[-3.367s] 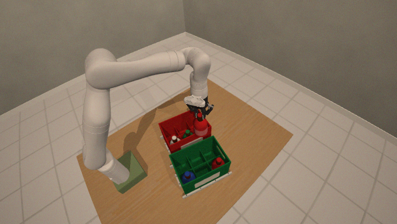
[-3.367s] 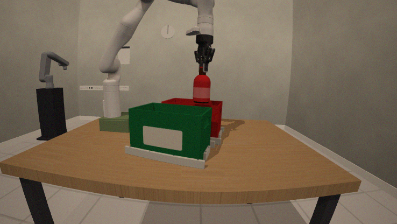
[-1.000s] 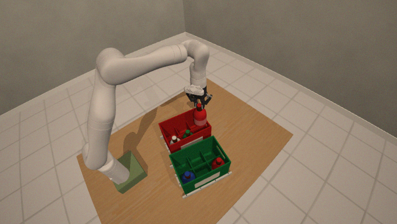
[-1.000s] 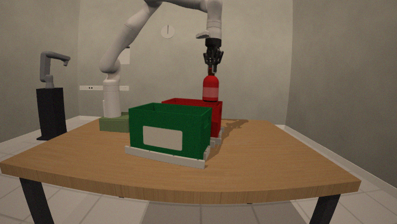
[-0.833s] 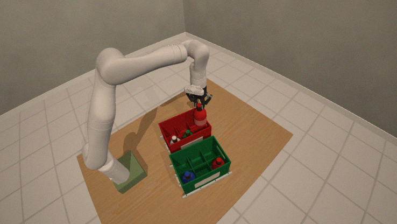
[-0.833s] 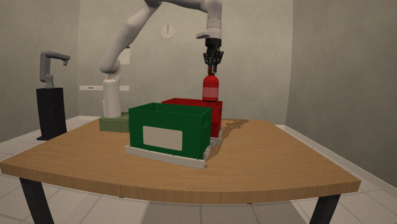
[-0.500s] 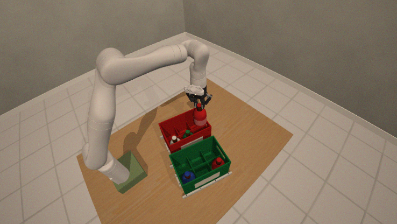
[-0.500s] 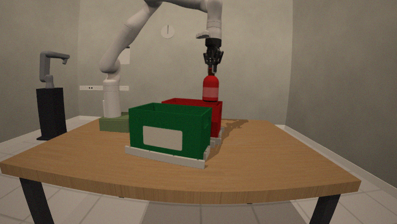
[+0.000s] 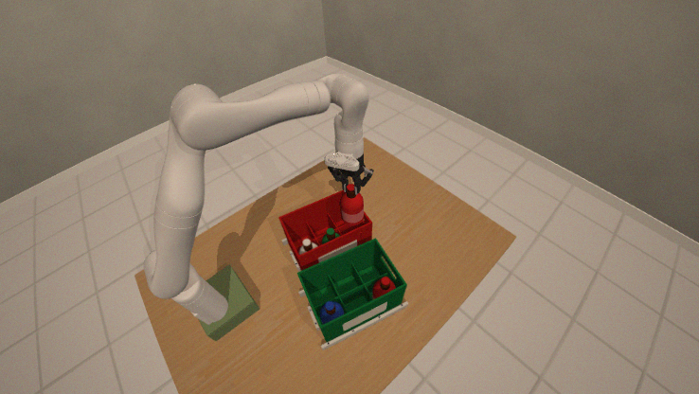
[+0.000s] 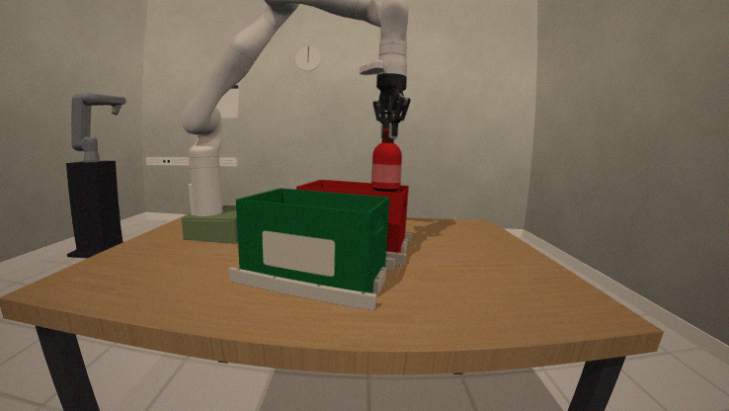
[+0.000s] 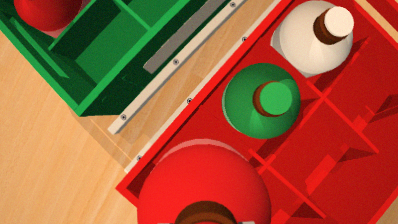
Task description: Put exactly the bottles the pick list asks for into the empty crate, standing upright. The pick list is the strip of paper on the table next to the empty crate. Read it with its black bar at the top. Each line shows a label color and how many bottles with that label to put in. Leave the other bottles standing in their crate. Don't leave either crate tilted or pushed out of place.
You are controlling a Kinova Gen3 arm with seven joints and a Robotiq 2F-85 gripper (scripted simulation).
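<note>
The red-label bottle is 70 mm below my hand. Round my hand: red crate 70 mm behind, 70 mm to the left, 240 mm below; then green-label bottle 80 mm behind, 30 mm to the left, 240 mm below; then white-labelled bottle 170 mm behind, 60 mm to the left, 240 mm below.
</note>
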